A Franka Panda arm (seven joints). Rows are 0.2 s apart.
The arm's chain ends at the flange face. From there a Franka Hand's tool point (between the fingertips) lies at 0.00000 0.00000 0.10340 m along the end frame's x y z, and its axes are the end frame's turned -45 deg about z.
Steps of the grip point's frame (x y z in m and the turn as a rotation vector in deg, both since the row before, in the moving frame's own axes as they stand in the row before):
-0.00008 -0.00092 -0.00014 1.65 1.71 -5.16
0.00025 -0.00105 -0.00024 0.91 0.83 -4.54
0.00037 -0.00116 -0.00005 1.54 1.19 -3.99
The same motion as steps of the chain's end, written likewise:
-0.00059 0.00369 -0.00005 2.38 0.04 -5.16
-0.00038 0.00129 -0.00022 1.23 -0.06 -4.54
0.00001 0.00238 0.00001 1.93 -0.25 -3.99

